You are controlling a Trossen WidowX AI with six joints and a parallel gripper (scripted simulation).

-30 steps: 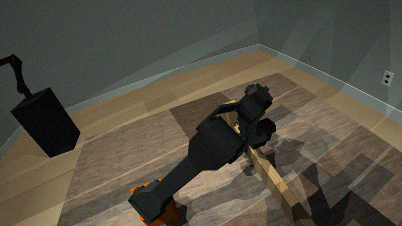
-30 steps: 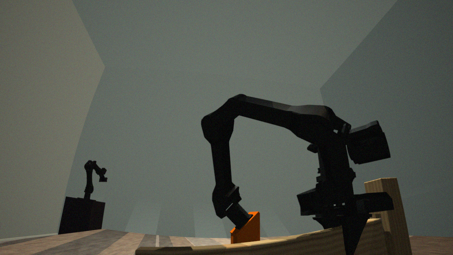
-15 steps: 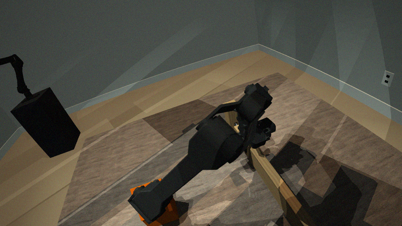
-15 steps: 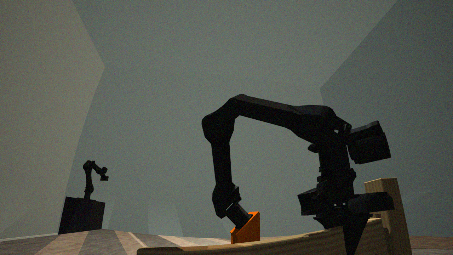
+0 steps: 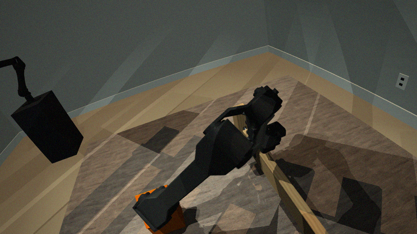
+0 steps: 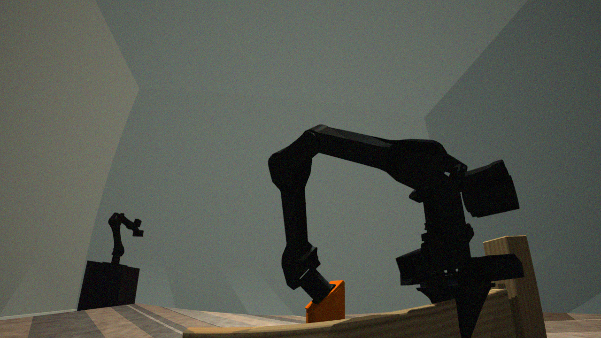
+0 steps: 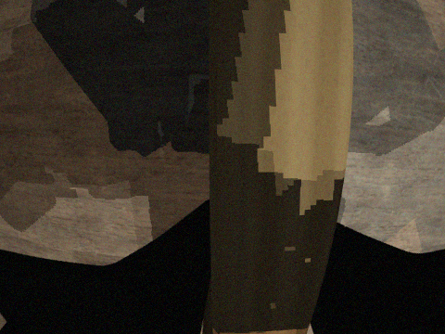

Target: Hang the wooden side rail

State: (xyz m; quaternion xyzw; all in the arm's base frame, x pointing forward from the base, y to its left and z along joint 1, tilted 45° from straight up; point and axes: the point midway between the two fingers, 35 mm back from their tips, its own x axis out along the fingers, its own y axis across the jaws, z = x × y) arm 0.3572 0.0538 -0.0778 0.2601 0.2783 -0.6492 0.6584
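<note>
Right now the headboard post is 12 cm to the left of my gripper tip and 4 cm above it.
</note>
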